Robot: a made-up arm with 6 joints.
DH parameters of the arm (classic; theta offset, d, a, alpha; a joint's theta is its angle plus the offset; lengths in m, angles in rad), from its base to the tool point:
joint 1: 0 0.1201 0 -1.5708
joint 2: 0.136 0 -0.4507 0
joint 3: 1.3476 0 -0.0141 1.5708
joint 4: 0 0.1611 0 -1.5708
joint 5: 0 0 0.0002 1.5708
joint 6: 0 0.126 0 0
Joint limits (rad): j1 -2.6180..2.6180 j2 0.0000..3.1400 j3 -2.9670..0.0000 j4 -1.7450..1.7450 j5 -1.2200..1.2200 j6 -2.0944..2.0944
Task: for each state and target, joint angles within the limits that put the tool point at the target. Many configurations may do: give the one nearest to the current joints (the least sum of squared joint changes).
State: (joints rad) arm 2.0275 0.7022 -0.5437 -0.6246 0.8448 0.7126
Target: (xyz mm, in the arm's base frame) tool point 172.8 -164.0 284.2
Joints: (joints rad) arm 2.0280 0.1056 -0.5817 -0.7962 1.1608 0.7126
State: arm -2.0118 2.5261 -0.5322 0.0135 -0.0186 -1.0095
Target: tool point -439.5 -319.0 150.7
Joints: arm -2.5108 2.3959 -1.2101 0.0436 -0.2999 -1.0095
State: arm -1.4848 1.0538 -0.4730 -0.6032 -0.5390 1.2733
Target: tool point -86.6 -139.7 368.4
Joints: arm -2.2055 1.3437 -0.3491 -0.5032 -0.2189 1.2733
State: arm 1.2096 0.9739 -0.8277 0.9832 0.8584 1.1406
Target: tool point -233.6 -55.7 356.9
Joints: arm 0.6915 0.2676 -0.6587 1.1103 1.2200 1.1406
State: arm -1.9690 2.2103 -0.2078 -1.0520 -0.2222 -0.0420
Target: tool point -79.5 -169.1 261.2
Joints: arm -2.1026 1.7724 -0.1594 -1.0504 -0.1598 -0.0420
